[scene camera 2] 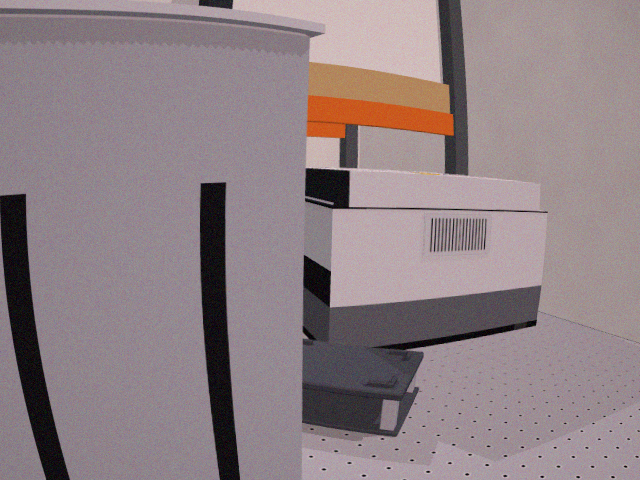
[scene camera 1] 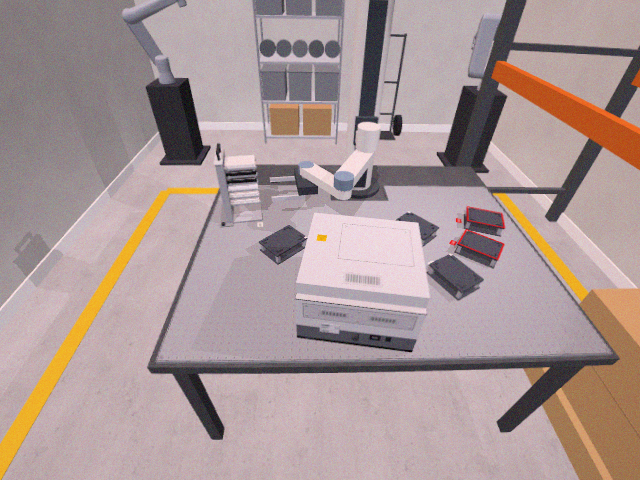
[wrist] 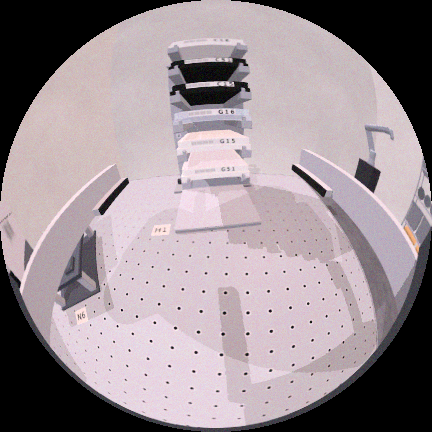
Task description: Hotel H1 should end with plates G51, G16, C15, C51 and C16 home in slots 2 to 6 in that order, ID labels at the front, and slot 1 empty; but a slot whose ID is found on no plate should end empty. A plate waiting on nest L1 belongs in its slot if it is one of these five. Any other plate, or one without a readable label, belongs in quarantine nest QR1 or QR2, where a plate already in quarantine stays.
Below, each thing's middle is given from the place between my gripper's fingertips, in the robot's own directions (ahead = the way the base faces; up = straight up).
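From where my hand is, I find the plate G16 (wrist: pixel 212 113) 10 mm ahead of it, 120 mm to the right of it and 40 mm above it. The plate G51 (wrist: pixel 224 162) is likewise 10 mm ahead of my hand and 120 mm to the right of it, but 40 mm below it. Then there is the white instrument (scene camera 2: pixel 375 256), which stands 540 mm ahead of my hand, 350 mm to the left of it and 30 mm below it.
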